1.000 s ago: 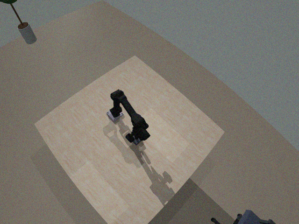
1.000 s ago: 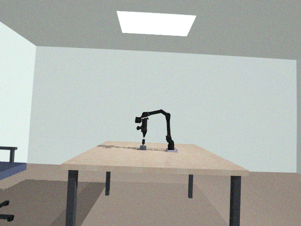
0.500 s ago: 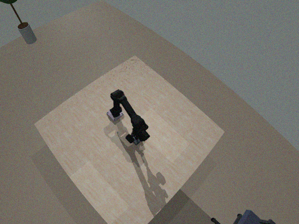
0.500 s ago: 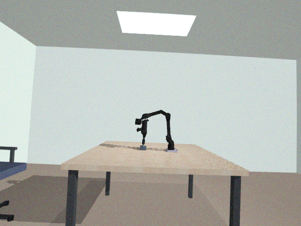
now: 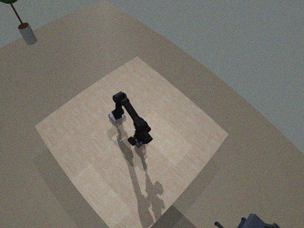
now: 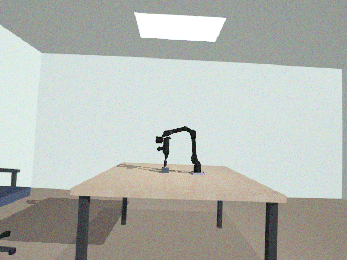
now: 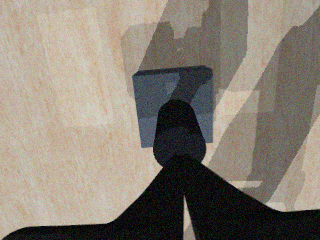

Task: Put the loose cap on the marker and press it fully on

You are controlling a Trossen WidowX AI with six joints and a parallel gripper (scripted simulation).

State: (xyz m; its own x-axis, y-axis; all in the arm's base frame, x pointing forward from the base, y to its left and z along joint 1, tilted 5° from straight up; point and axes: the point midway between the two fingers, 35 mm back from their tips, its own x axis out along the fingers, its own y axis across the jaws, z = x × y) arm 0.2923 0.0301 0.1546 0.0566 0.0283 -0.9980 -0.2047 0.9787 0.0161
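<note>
The dark cap lies 30 mm below my gripper tip. Round my gripper tip: marker 40 mm below; holder block 100 mm below.
</note>
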